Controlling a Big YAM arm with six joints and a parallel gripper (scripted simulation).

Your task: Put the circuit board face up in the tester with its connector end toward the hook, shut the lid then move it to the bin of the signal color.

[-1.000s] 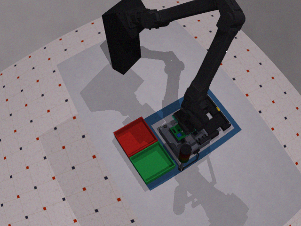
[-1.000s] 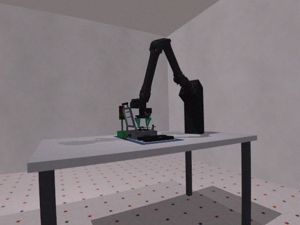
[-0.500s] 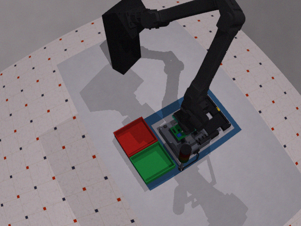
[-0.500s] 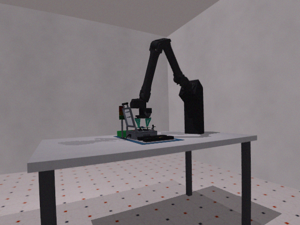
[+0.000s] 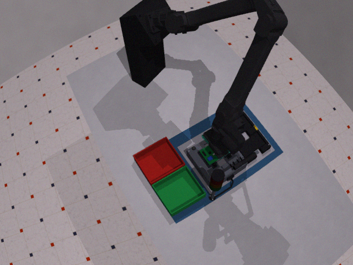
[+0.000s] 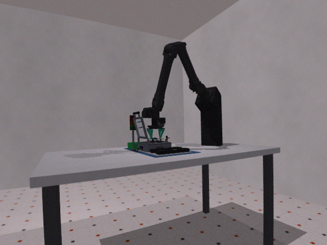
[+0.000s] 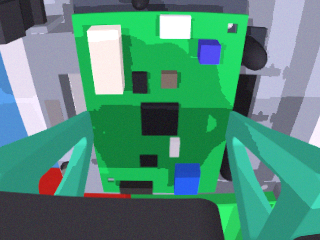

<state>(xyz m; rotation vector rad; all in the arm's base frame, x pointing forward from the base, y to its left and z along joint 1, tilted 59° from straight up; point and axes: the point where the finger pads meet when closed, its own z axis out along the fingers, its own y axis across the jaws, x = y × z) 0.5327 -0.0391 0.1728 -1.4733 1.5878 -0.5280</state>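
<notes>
My hand is right at the green circuit board. Also, from my hand: latch hook: 7 cm behind, 5 cm to the left; then tester lid: 12 cm ahead, 9 cm above, 2 cm to the left; then tester plate: 2 cm below, 1 cm to the left.
</notes>
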